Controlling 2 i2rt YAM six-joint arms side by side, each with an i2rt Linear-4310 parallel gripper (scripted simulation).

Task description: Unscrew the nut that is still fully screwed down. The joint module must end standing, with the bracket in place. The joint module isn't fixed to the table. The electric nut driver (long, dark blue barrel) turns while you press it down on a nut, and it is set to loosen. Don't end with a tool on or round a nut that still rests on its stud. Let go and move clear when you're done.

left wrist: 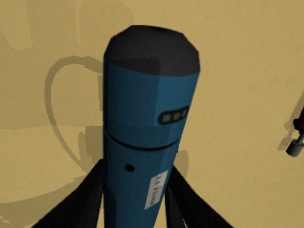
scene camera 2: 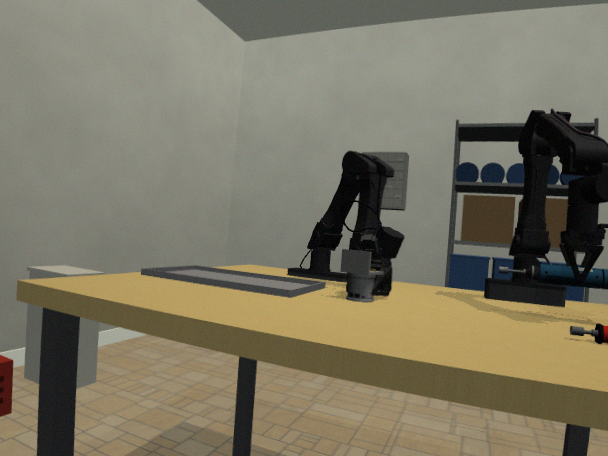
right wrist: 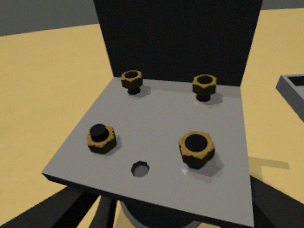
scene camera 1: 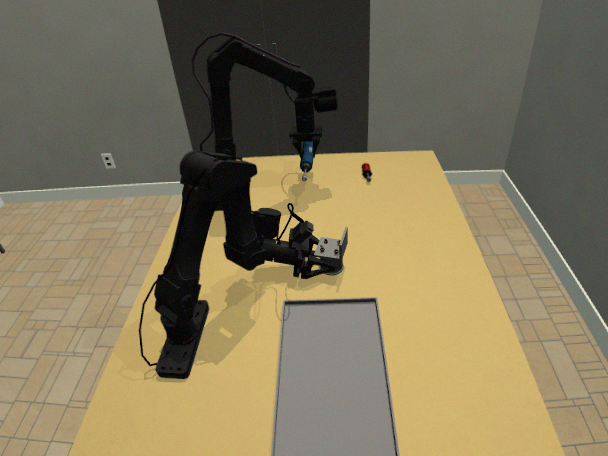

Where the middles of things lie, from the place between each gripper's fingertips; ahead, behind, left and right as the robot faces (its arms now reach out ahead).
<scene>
Now: the joint module (scene camera 2: 360, 286) 1 cm above my right hand. Round my right hand: bracket (right wrist: 170, 50) 5 cm above; grey tray (scene camera 1: 332, 384) 1 cm behind, 33 cm to the right, 2 cm below.
Right now the bracket is 6 cm ahead of my left hand (scene camera 2: 577, 280), 44 cm to the right of it and 2 cm below it. Also, from my left hand: joint module 6 cm ahead, 44 cm to the right, 6 cm below; then grey tray 5 cm ahead, 77 cm to the right, 9 cm below.
</scene>
